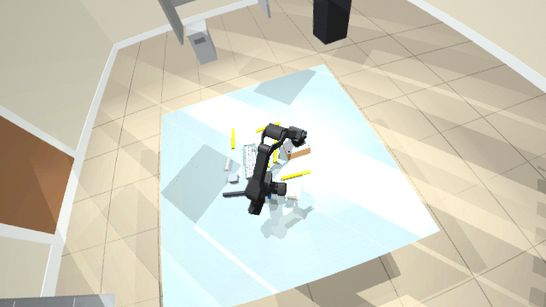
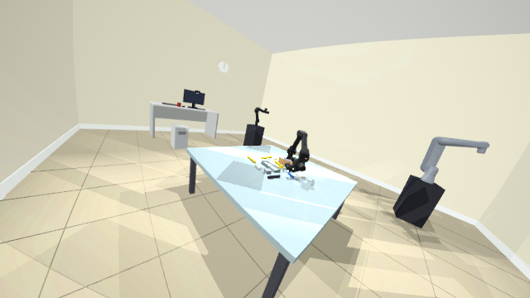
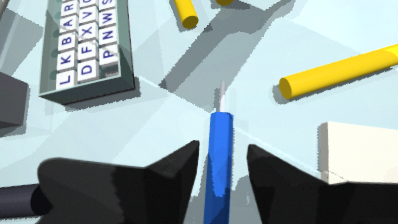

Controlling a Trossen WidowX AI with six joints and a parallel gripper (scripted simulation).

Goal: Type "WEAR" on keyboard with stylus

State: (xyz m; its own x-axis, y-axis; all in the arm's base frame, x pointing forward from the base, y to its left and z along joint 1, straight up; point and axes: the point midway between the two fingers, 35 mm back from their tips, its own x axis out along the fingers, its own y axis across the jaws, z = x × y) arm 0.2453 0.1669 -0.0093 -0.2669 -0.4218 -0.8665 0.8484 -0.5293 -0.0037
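Right now the blue stylus is 1 cm behind my gripper tip, 1 cm to the right of it and 2 cm below it. The rest, counted from my gripper tip: grey block: 17 cm ahead, 13 cm to the right, 1 cm below; dark bar: 20 cm ahead, 5 cm to the right, 2 cm below; white flat tile: 9 cm behind, 7 cm to the left, 2 cm below.
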